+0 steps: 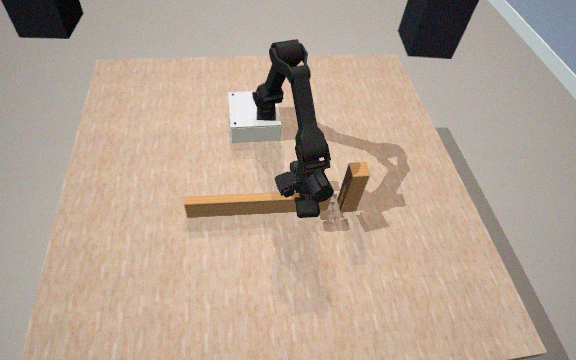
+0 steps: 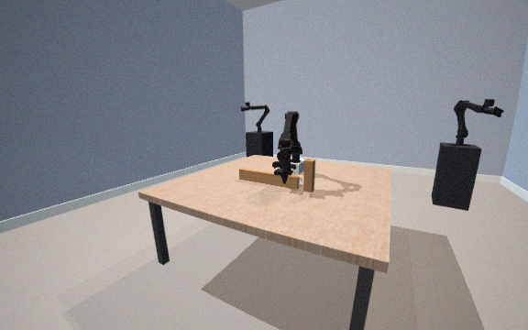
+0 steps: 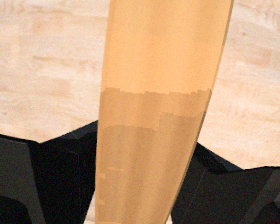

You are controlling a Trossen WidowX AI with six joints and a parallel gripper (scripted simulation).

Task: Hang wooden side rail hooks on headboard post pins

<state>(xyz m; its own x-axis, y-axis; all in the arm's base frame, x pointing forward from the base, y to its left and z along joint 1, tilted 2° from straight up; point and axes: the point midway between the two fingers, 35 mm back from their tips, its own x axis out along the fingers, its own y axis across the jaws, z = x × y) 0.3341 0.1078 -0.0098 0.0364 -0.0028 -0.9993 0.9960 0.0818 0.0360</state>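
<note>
The headboard post lies 140 mm to the left of my gripper tip, 70 mm above it and 10 mm behind it.
</note>
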